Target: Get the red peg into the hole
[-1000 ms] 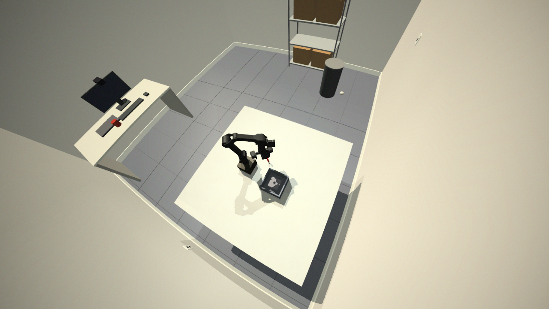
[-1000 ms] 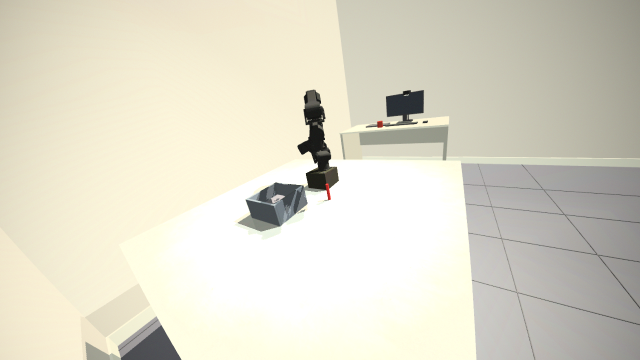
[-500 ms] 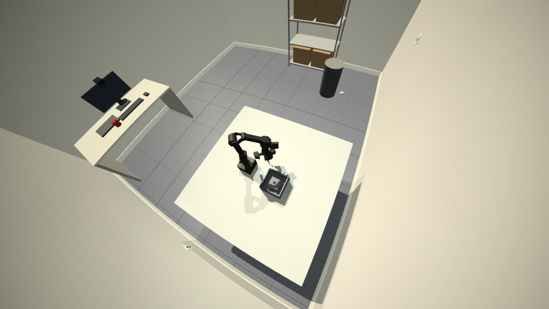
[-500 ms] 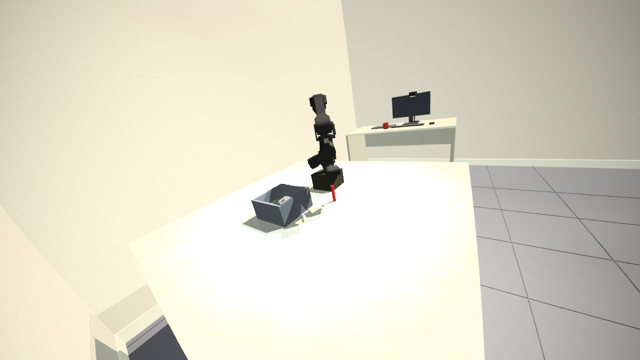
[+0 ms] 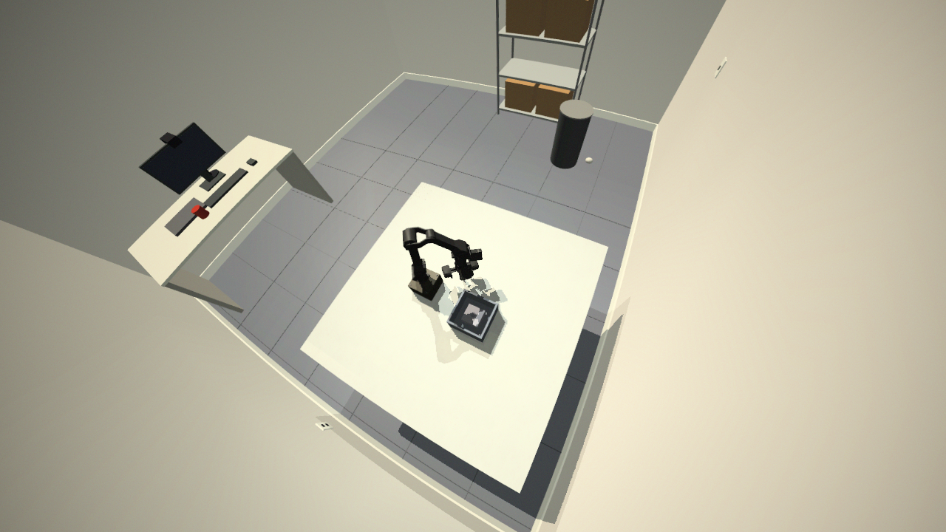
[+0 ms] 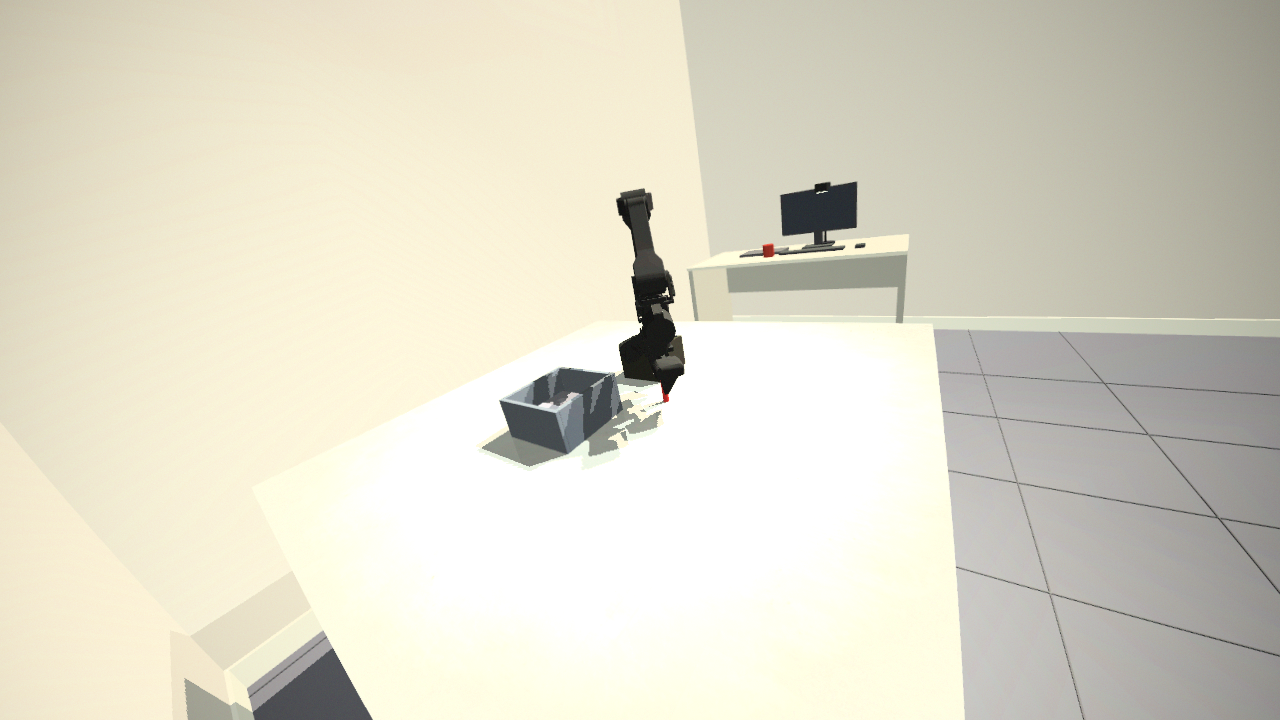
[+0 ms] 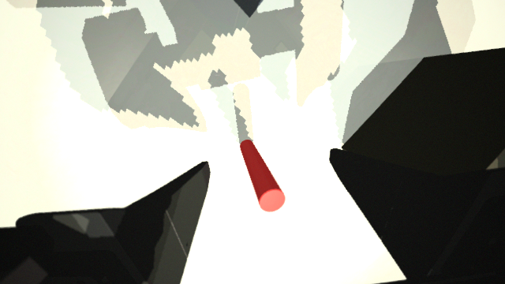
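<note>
My gripper tip is now 1 cm to the right of the red peg. From my gripper tip the other things lie so: pale plate: 18 cm ahead, 16 cm to the right; grey box: 18 cm ahead, 16 cm to the right, 2 cm below.
</note>
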